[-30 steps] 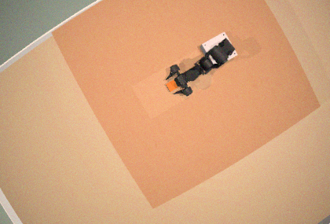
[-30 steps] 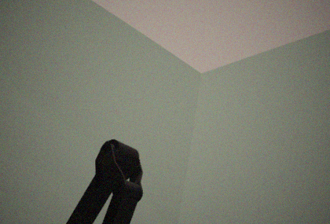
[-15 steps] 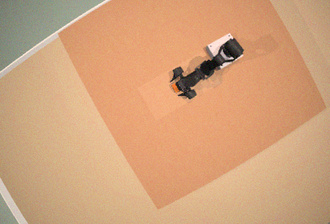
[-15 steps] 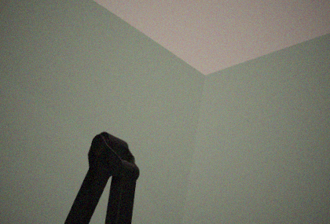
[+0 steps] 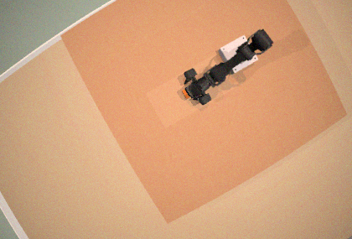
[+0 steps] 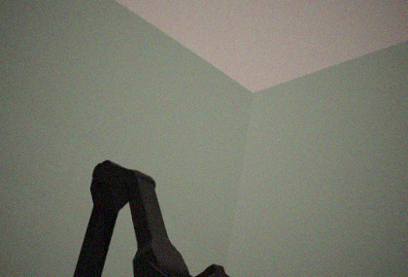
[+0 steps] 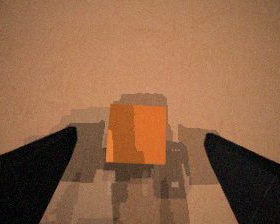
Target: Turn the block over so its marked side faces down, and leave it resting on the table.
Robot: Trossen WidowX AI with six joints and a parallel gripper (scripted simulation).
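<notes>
Right now my gripper tip is 50 mm above the orange block and 10 mm past it.
</notes>
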